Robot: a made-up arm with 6 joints. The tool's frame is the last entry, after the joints. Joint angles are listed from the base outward.
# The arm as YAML. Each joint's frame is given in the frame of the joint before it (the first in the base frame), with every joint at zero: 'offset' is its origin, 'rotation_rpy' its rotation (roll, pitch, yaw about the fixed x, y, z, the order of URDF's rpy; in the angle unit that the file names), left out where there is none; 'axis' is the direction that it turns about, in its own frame. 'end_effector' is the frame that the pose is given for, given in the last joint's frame.
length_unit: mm
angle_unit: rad
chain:
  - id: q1
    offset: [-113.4, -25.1, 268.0]
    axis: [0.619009, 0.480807, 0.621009]
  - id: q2
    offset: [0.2, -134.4, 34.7]
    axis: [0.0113, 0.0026, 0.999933]
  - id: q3
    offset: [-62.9, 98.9, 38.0]
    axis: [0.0, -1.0, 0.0]
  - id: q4
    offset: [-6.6, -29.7, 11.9]
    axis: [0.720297, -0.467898, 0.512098]
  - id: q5
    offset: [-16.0, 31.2, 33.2]
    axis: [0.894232, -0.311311, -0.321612]
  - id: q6
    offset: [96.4, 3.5, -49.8]
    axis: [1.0, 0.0, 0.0]
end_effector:
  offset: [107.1, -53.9, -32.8]
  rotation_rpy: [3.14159, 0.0, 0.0]
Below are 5 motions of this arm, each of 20 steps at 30 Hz.
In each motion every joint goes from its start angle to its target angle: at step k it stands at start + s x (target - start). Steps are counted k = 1, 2, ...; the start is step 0. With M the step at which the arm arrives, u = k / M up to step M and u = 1 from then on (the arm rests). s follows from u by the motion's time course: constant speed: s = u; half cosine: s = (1 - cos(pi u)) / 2; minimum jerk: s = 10 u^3 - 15 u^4 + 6 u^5.
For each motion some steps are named. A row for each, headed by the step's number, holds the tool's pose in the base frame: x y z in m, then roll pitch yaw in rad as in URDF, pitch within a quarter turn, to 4 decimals.
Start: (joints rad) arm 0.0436 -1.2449 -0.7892 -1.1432 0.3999 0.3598
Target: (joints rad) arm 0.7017 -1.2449 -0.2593 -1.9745 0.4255 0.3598
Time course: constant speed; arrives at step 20
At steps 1, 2, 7, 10, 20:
1: -0.2043 -0.1605 0.2302 2.2143 0.5432 -2.1798
2: -0.2051 -0.1647 0.2351 2.1709 0.5165 -2.1745
7: -0.2026 -0.1861 0.2599 1.9706 0.3837 -2.1249
10: -0.1958 -0.1986 0.2749 1.8611 0.3065 -2.0793
20: -0.1494 -0.2303 0.3196 1.5319 0.0765 -1.8645

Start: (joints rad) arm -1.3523 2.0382 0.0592 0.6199 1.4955 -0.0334
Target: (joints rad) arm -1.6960 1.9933 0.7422 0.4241 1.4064 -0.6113
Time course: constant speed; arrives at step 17
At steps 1, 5, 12, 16, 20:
1: -0.2677 0.1139 0.2587 -2.1368 0.3553 0.6748
5: -0.2591 0.1298 0.2663 -2.3199 0.2324 0.7009
12: -0.2469 0.1564 0.2833 -2.6622 0.0227 0.7607
16: -0.2431 0.1708 0.2947 -2.8709 -0.0916 0.8068
20: -0.2427 0.1742 0.2976 -2.9246 -0.1193 0.8200

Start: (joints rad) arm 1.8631 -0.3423 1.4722 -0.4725 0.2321 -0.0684
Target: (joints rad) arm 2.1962 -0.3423 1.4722 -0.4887 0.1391 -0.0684
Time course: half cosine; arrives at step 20
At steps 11, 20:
11: 0.1245 -0.0308 0.1431 -2.0519 0.2538 0.0237
20: 0.1137 0.0015 0.1271 -1.9909 0.3105 0.1556

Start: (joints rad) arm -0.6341 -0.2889 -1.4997 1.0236 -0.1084 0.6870
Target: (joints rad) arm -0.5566 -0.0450 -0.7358 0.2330 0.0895 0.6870
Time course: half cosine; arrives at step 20
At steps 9, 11, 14, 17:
9: -0.0386 -0.0517 0.2118 -2.0654 0.4042 -0.4266
11: -0.0440 -0.0590 0.2115 -2.1785 0.3791 -0.4254
14: -0.0495 -0.0719 0.2145 -2.3279 0.3288 -0.4301
17: -0.0520 -0.0825 0.2193 -2.4257 0.2819 -0.4356

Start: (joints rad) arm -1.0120 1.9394 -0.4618 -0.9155 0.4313 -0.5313
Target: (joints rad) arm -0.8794 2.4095 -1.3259 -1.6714 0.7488 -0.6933
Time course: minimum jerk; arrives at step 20
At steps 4, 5, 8, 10, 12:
4: -0.1286 -0.0907 0.3247 1.0315 0.4710 0.1859
5: -0.1270 -0.0937 0.3264 0.9714 0.4759 0.1741
8: -0.1187 -0.1025 0.3349 0.6883 0.4885 0.1445
10: -0.1115 -0.1029 0.3410 0.4503 0.4950 0.1542
12: -0.1056 -0.0979 0.3444 0.2188 0.5074 0.1937

